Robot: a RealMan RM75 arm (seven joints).
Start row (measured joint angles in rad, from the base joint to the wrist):
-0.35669 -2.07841 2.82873 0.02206 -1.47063 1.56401 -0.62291
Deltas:
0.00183 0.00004 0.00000 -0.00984 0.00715 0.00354 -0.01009
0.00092 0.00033 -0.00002 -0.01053 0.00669 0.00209 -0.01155
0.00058 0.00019 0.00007 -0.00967 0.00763 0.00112 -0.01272
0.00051 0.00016 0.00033 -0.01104 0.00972 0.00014 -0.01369
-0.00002 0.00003 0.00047 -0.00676 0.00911 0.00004 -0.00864
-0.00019 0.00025 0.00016 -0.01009 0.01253 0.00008 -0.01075
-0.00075 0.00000 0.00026 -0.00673 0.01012 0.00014 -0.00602
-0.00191 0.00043 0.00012 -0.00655 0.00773 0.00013 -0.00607
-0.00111 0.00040 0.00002 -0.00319 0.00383 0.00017 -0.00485
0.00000 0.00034 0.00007 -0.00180 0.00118 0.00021 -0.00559
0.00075 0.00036 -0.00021 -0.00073 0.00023 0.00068 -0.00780
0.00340 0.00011 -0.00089 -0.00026 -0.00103 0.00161 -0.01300
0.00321 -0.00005 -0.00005 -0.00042 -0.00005 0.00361 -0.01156
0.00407 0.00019 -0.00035 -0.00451 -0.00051 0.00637 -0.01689
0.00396 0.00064 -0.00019 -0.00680 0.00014 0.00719 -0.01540
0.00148 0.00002 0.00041 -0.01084 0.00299 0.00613 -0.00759
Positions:
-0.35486 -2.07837 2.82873 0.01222 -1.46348 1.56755 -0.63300
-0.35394 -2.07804 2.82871 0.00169 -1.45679 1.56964 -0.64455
-0.35336 -2.07785 2.82878 -0.00798 -1.44916 1.57076 -0.65727
-0.35285 -2.07769 2.82911 -0.01902 -1.43944 1.57090 -0.67096
-0.35287 -2.07766 2.82958 -0.02578 -1.43033 1.57094 -0.67960
-0.35306 -2.07741 2.82974 -0.03587 -1.41780 1.57102 -0.69035
-0.35381 -2.07741 2.83000 -0.04260 -1.40768 1.57116 -0.69637
-0.35572 -2.07698 2.83012 -0.04915 -1.39995 1.57129 -0.70244
-0.35683 -2.07658 2.83014 -0.05234 -1.39612 1.57146 -0.70729
-0.35683 -2.07624 2.83021 -0.05414 -1.39494 1.57167 -0.71288
-0.35608 -2.07588 2.83000 -0.05487 -1.39471 1.57235 -0.72068
-0.35268 -2.07577 2.82911 -0.05513 -1.39574 1.57396 -0.73368
-0.34947 -2.07582 2.82906 -0.05555 -1.39579 1.57757 -0.74524
-0.34540 -2.07563 2.82871 -0.06006 -1.39630 1.58394 -0.76213
-0.34144 -2.07499 2.82852 -0.06686 -1.39616 1.59113 -0.77753
-0.33996 -2.07497 2.82893 -0.07770 -1.39317 1.59726 -0.78512

